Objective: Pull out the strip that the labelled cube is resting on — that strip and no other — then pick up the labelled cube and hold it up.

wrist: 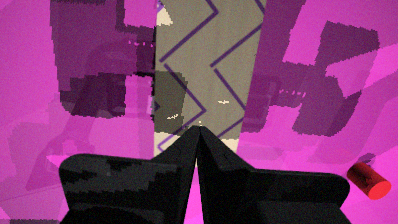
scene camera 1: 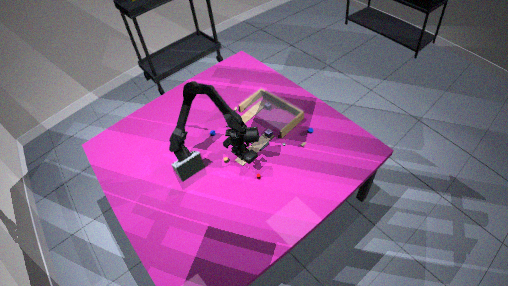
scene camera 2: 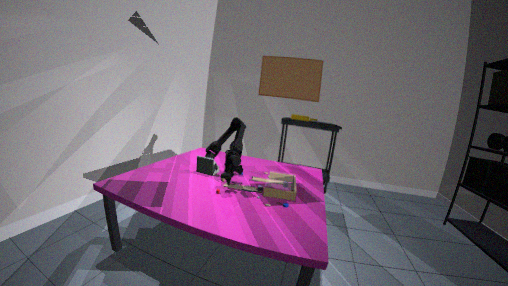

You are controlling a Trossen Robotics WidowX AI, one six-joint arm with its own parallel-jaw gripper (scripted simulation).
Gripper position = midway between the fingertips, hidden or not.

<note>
In view: my gripper [wrist: 198, 132] and a strip [wrist: 204, 63].
</note>
